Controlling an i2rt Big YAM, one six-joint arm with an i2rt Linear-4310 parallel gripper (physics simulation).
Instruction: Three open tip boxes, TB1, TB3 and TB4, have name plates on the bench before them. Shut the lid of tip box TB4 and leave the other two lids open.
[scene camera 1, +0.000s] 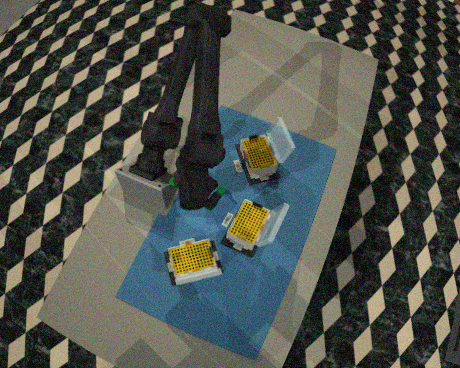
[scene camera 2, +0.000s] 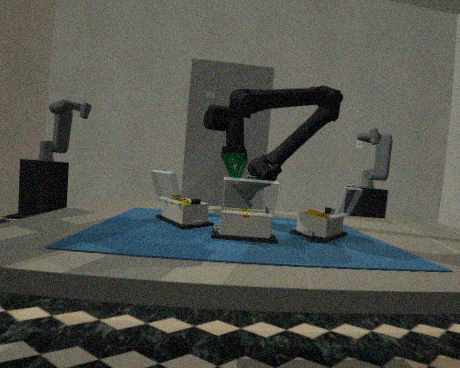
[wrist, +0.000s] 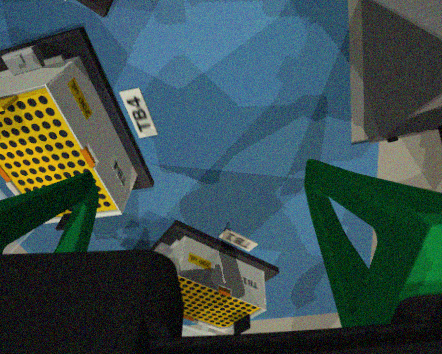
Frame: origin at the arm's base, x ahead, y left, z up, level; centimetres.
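Seen in the pictures: gripper, fingertip midpoint: (scene camera 2: 235, 180) (wrist: 199, 178); arm's base at its link origin: (scene camera 1: 148, 172).
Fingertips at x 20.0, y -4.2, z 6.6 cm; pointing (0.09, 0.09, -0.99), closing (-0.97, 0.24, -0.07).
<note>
Offsets run from my fingertips to a thing's middle. "spot": to the spot under its first point. Level surfaces: height alone.
Tip box TB4 @(dx +13.1, dy +1.6, dz -10.1 cm) (scene camera 1: 248, 223) (scene camera 2: 246, 224) (wrist: 100, 120) is the middle box, with yellow tips and its clear lid @(dx +21.0, dy +1.0, dz -2.9 cm) (scene camera 1: 276, 225) (scene camera 2: 250, 194) standing open. Its name plate @(spot: dx +7.9, dy +2.1, dz -13.2 cm) (scene camera 1: 228, 219) (wrist: 138, 113) lies before it. TB1 @(dx +7.9, dy +24.2, dz -10.1 cm) (scene camera 1: 258, 154) (scene camera 2: 320, 225) (wrist: 225, 280) has its lid @(spot: dx +15.1, dy +29.2, dz -2.7 cm) (scene camera 1: 283, 140) (scene camera 2: 353, 201) open. The third box, TB3 @(dx +2.8, dy -14.0, dz -10.1 cm) (scene camera 1: 192, 258) (scene camera 2: 185, 212), has its lid @(dx +7.7, dy -20.2, dz -2.9 cm) (scene camera 1: 199, 276) (scene camera 2: 165, 184) open. My gripper (scene camera 1: 197, 186) (scene camera 2: 235, 175) (wrist: 199, 178) is open and empty, pointing down above the mat on TB4's name-plate side; in the wrist view its left finger overlaps TB4's corner.
A blue mat @(dz -13.4 cm) (scene camera 1: 210, 320) (scene camera 2: 150, 245) lies under the boxes. The grey base block (scene camera 1: 142, 192) (wrist: 400, 75) of my arm stands at the mat's edge near the gripper. TB1's name plate @(spot: dx +3.9, dy +20.7, dz -13.2 cm) (scene camera 1: 238, 166) (wrist: 238, 239) and TB3's @(dx +1.1, dy -11.8, dz -7.7 cm) (scene camera 1: 187, 242) lie before their boxes.
</note>
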